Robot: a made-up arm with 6 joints.
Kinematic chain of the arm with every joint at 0, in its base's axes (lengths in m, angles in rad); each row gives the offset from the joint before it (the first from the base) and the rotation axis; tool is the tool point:
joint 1: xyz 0 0 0.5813 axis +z
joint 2: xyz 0 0 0 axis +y
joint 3: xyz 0 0 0.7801 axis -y
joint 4: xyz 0 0 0 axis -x
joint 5: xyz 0.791 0 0 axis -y
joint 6: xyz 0 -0.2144 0 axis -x
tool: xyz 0 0 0
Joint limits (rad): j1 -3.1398..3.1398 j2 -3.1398..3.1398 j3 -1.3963..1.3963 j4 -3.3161..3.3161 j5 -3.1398..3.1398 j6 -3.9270..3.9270
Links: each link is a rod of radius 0.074 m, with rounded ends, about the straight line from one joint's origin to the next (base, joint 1, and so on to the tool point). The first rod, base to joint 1, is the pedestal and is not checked.
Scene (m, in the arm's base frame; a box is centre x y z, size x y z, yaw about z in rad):
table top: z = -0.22
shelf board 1: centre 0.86 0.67 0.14 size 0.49 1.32 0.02 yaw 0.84
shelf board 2: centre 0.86 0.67 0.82 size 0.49 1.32 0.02 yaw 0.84
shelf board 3: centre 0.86 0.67 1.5 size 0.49 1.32 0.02 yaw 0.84
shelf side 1: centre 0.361 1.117 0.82 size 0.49 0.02 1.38 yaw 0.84
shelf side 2: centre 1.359 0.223 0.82 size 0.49 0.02 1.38 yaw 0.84
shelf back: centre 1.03 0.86 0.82 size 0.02 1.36 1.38 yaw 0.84
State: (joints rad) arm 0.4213 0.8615 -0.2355 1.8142 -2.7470 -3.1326
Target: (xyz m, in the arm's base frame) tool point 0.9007 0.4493 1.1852
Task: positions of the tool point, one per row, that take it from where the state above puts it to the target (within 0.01 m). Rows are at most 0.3 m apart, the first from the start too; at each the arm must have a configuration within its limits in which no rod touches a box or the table.
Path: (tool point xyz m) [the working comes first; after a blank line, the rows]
Joints at the target: 0.4120 0.2608 -0.1809 1.8109 -2.7470 -3.1326
Straight joint move there: touches shelf board 2.

1: 0.9376 0.3807 0.4769
2: 0.8325 0.2632 0.4769
3: 0.7053 0.1644 0.4805
4: 0.7737 0.1980 0.6925
5: 0.7743 0.2202 0.9352
6: 0.6981 0.2233 1.1852
7: 0.8070 0.3272 1.1970
8: 0.9007 0.4493 1.1851

